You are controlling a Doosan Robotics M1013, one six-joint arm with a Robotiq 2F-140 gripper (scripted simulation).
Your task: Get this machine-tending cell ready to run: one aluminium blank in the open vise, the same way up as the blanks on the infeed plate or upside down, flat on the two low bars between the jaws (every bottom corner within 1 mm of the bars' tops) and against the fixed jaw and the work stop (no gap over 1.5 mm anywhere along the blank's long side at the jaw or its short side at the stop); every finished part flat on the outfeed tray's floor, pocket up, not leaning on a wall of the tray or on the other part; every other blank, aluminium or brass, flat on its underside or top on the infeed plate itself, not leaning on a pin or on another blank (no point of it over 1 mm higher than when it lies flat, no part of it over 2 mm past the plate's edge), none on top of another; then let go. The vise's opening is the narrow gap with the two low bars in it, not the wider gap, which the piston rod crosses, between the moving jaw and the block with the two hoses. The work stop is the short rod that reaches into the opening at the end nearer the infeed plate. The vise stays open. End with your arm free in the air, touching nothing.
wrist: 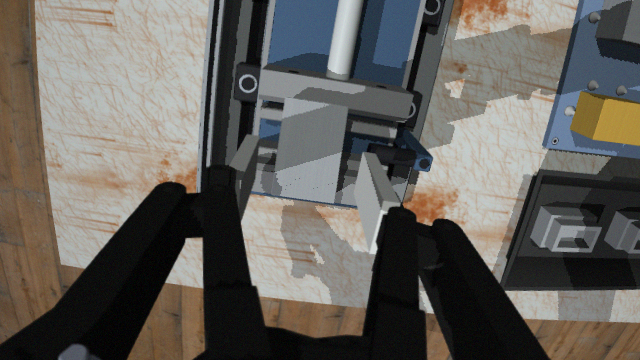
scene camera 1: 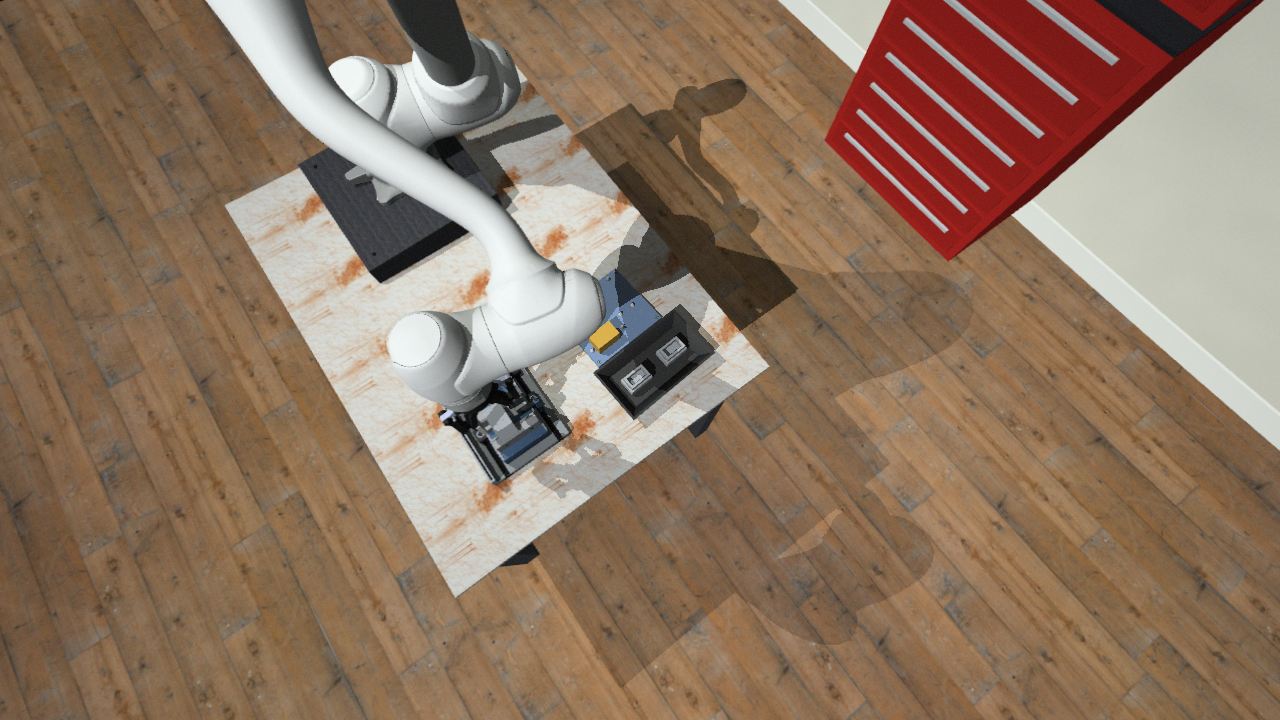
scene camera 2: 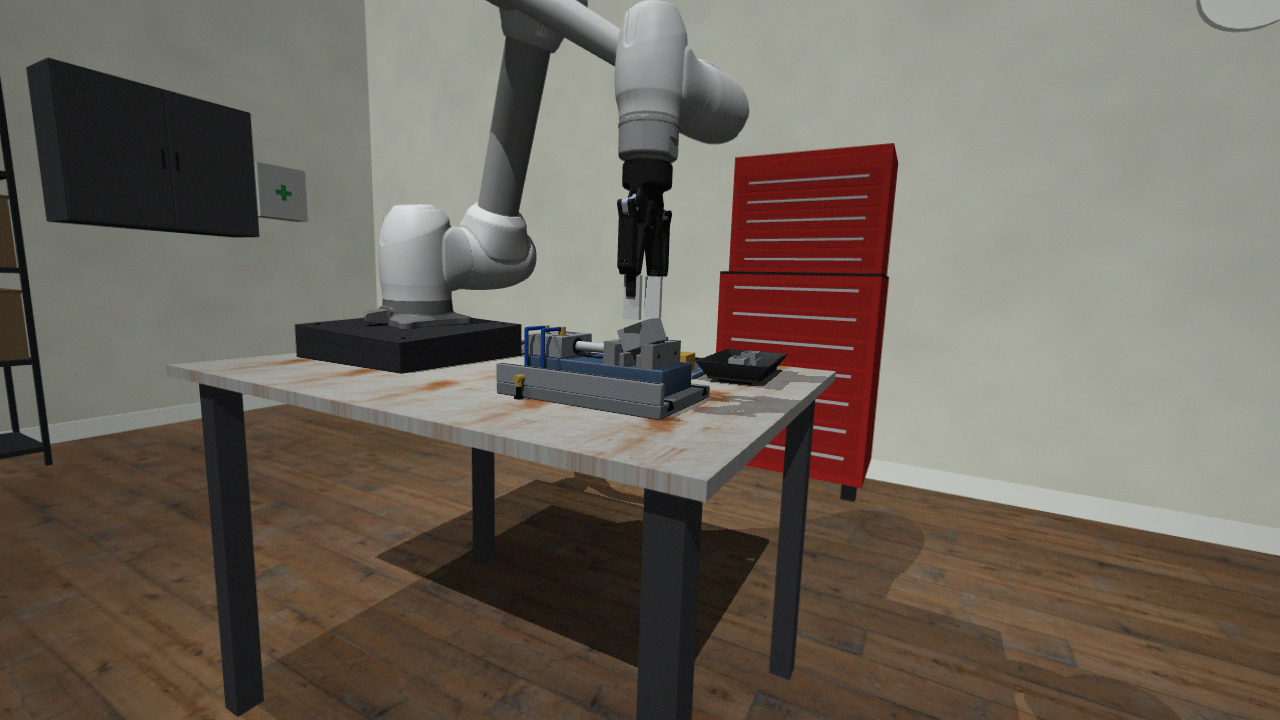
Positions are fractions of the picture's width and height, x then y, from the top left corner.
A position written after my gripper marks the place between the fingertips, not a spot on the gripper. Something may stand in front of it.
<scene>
In view: my gripper (scene camera 2: 0.50, 0.44).
My gripper is seen too in the wrist view (wrist: 0.48, 0.46).
</scene>
